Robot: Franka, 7 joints.
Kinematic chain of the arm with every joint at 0, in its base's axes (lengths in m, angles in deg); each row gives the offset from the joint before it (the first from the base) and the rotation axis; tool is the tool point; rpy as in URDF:
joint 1: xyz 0 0 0.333 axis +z
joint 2: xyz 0 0 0 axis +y
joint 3: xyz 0 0 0.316 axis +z
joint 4: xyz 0.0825 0 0 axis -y
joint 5: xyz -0.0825 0 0.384 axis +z
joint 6: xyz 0 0 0 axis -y
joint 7: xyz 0.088 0 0 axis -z
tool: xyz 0 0 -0.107 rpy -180 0 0
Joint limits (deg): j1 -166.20..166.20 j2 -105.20..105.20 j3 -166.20..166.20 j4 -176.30..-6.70 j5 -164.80..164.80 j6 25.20..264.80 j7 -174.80..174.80
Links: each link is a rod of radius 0.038 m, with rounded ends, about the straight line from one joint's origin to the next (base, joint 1, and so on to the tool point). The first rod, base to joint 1, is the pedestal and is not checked.
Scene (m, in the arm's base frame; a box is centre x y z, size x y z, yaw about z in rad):
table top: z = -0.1
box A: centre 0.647 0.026 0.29 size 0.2 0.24 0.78 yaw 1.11
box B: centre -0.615 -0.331 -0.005 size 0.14 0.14 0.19 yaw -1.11
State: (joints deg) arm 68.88 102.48 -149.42 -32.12 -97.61 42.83 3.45
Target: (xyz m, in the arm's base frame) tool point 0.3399 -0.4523 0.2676
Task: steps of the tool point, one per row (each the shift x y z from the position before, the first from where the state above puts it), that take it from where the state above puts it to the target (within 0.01 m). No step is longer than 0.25 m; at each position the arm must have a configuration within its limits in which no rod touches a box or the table.
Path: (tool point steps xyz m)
1: 0.1223 -0.1330 0.1669
2: 0.0509 -0.1853 0.1290
3: -0.0266 -0.1952 0.0799
4: -0.0893 -0.1671 0.0282
5: 0.0806 -0.0896 -0.0705
6: 0.0509 -0.1002 -0.0958
7: 0.0128 -0.1009 -0.1169
8: -0.0296 -0.0894 -0.1312
9: -0.0708 -0.0643 -0.1368

